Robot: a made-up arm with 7 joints. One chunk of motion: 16 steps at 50 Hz.
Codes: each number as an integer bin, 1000 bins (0 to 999) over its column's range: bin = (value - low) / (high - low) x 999, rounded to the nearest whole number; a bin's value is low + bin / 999 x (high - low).
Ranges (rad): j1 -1.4..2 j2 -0.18..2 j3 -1.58..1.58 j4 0..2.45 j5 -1.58..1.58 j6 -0.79..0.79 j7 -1.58..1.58
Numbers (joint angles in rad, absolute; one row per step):
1: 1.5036 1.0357 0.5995 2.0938 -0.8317 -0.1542 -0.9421
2: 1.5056 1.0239 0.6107 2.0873 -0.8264 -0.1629 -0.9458
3: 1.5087 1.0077 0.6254 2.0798 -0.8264 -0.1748 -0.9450
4: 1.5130 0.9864 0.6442 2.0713 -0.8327 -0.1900 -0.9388
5: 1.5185 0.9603 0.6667 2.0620 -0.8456 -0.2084 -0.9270
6: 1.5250 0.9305 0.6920 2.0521 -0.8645 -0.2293 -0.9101
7: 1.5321 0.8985 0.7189 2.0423 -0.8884 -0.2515 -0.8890
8: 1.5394 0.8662 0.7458 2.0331 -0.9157 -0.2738 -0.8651
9: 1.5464 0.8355 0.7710 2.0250 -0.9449 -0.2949 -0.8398
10: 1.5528 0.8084 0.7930 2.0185 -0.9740 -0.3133 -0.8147
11: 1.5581 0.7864 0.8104 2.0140 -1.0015 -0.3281 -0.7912
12: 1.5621 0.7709 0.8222 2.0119 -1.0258 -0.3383 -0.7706
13: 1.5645 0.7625 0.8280 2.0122 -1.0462 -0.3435 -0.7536
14: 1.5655 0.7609 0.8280 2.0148 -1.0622 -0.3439 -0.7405
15: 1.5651 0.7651 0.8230 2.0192 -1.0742 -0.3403 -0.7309
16: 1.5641 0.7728 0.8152 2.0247 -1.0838 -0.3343 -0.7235
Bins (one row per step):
1: 853 557 689 854 237 402 202
2: 854 552 693 851 238 397 200
3: 855 544 697 848 238 389 201
4: 856 535 703 845 236 379 203
5: 858 523 710 841 232 368 206
6: 859 509 718 837 226 355 212
7: 862 494 727 833 219 340 218
8: 864 479 735 829 210 326 226
9: 866 465 743 826 201 313 234
10: 868 453 750 823 192 301 242
11: 869 443 756 821 183 292 249
12: 870 436 759 820 175 286 256
13: 871 432 761 820 169 282 261
14: 871 431 761 822 164 282 265
15: 871 433 760 823 160 284 268
16: 871 437 757 826 157 288 271

